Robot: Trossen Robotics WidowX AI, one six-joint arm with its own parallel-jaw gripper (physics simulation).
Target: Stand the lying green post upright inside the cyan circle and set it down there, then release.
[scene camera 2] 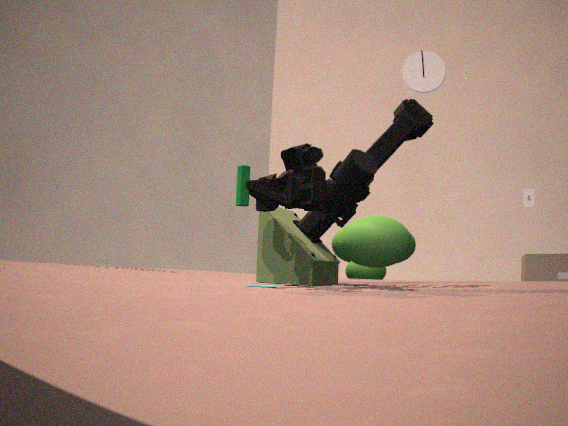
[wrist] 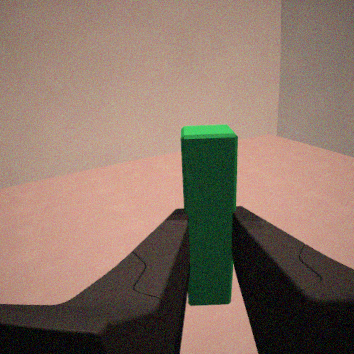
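Where they show: gripper, between the fingertips: (scene camera 2: 243, 184) (wrist: 208, 218); arm's base, origin of its link: (scene camera 2: 307, 232).
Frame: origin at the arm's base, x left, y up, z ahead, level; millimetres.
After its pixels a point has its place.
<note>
The green post (scene camera 2: 243, 186) {y 51, x -7, z 295 mm} (wrist: 210, 220) {y 59, x -7, z 280 mm} is upright in the air, high above the table. My gripper (scene camera 2: 248, 185) {y 55, x -12, z 287 mm} (wrist: 208, 218) {y 55, x -12, z 287 mm} is shut on it around its middle, one finger on each side in the wrist view. The post's lower end touches nothing. The cyan circle (scene camera 2: 261, 286) {y -109, x 14, z 255 mm} shows as a thin sliver on the table in the scene view, low beside the foot of the wedge-shaped block; the post is well above it and a little to its left in that view. The circle does not show in the wrist view.
A green camouflage-patterned wedge block (scene camera 2: 283, 250) {y -44, x -5, z 117 mm} stands under the arm. A green rounded object (scene camera 2: 374, 241) with a smaller green part below it is to the right of the block. A grey box (scene camera 2: 545, 265) is at the far right. The table (scene camera 2: 300, 350) {y -110, x 270, z 765 mm} has a dark front edge at lower left.
</note>
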